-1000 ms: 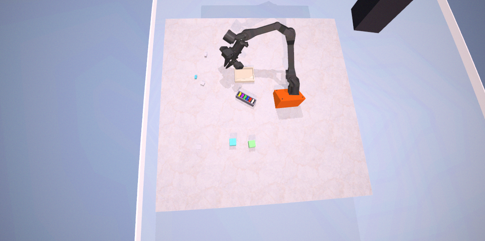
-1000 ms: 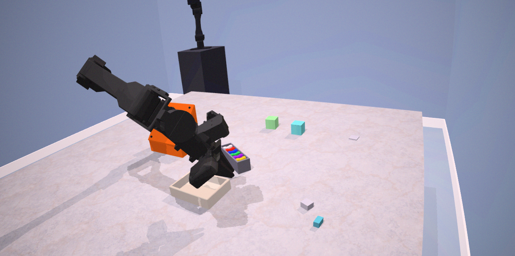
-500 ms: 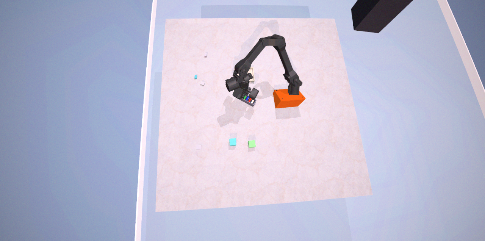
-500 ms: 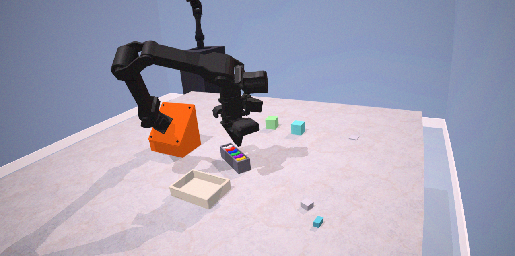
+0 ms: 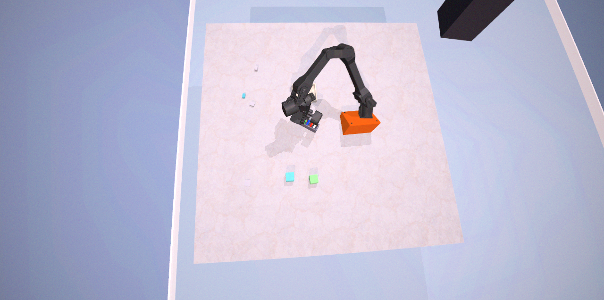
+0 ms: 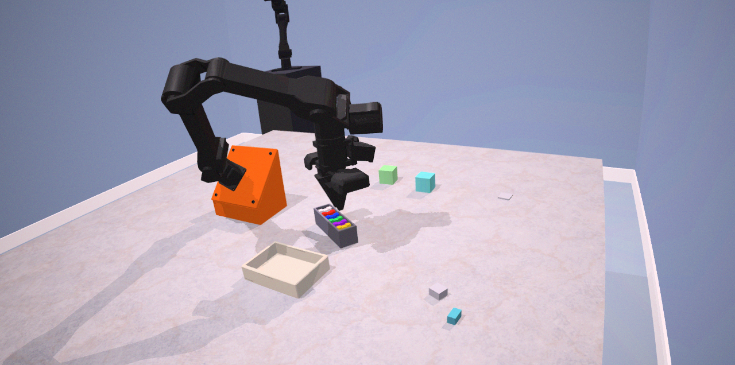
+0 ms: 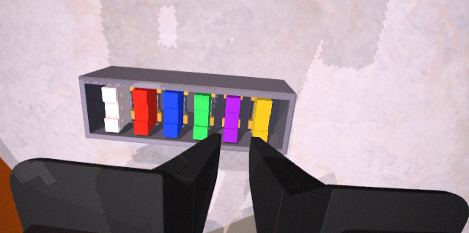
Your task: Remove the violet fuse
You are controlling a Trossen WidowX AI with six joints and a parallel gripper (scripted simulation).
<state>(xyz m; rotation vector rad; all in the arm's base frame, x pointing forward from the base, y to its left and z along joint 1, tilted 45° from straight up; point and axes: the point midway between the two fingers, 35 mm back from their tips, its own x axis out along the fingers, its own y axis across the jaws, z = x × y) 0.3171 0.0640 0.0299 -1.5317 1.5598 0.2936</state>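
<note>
The violet fuse lies 50 mm below my gripper tip. Also, from my gripper tip: green cube (80 mm behind, 300 mm to the left, 50 mm below); then beige tray (10 mm behind, 160 mm to the right, 70 mm below); then cyan cube (40 mm ahead, 300 mm to the left, 50 mm below).
</note>
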